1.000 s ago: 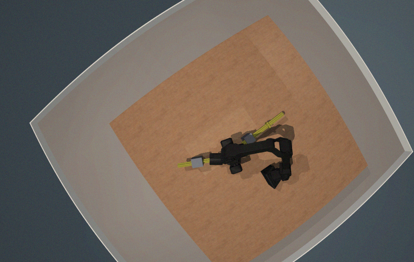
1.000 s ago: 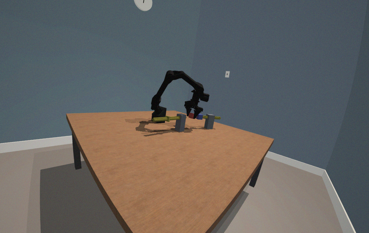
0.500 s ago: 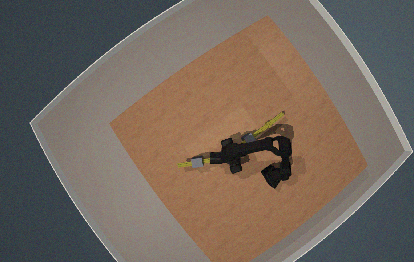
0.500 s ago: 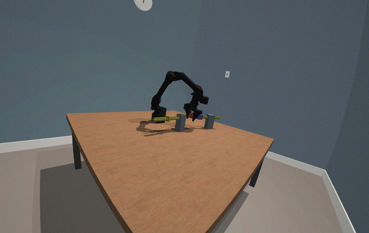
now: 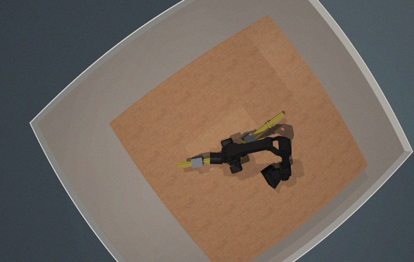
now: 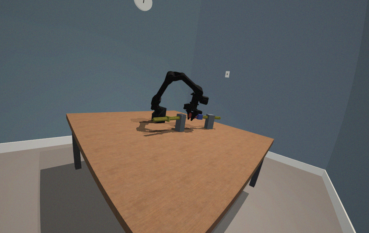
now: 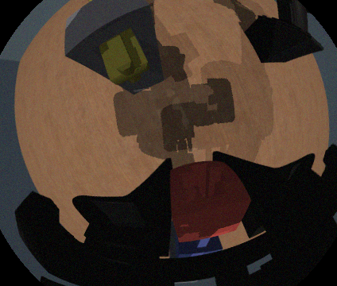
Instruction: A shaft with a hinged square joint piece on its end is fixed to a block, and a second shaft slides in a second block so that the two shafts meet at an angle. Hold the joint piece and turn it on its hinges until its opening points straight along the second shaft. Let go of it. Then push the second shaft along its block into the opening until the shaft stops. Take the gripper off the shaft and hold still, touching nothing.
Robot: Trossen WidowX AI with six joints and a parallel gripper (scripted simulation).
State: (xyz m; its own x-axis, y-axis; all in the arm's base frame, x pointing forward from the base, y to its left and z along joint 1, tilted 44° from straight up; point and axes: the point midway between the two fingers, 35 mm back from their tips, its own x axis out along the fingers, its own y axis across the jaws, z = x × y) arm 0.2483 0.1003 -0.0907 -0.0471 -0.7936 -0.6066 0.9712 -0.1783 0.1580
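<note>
My gripper tip is 10 mm short of the red square joint piece, 20 mm to the right of it and 40 mm below it.
</note>
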